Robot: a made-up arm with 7 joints.
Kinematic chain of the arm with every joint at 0, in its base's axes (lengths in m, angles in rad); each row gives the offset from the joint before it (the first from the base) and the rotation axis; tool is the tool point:
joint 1: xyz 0 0 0 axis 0 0.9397 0.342
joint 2: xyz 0 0 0 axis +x
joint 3: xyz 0 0 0 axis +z
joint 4: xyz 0.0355 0 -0.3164 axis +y
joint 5: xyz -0.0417 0 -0.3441 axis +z
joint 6: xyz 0 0 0 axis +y
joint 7: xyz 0 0 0 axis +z
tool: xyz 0 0 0
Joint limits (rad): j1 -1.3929..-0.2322 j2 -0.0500..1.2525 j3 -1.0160..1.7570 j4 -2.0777..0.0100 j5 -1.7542..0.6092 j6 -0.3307..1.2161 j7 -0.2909..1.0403
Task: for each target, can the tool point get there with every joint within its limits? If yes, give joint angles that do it. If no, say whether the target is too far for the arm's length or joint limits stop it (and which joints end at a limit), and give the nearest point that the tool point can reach.
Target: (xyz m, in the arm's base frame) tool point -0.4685 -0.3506 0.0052
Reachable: no: joint limits stop it (at a limit: joint 1, joint 2, joint 3, joint 4) | nearest point 0.0858 -0.3903 0.0446 | short by 0.557 m
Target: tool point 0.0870 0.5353 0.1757
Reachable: yes | joints -0.6483 1.1296 1.4066 -1.3151 -0.6097 0.1420 0.0171
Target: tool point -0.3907 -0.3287 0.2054
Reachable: no: joint limits stop it (at a limit: joint 1, joint 2, joint 3, joint 4) | nearest point 0.0858 -0.3903 0.0446 | short by 0.507 m
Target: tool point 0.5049 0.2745 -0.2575
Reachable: yes | joints -0.5238 0.7593 -0.2228 -0.8874 -0.2649 0.8752 -0.0768
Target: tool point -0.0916 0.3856 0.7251
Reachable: no: too far | nearest point 0.0459 0.3165 0.3979 | short by 0.362 m
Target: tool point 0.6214 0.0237 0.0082
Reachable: yes | joints -1.1902 0.7101 -0.6642 -0.9568 -0.2010 0.2535 0.3297
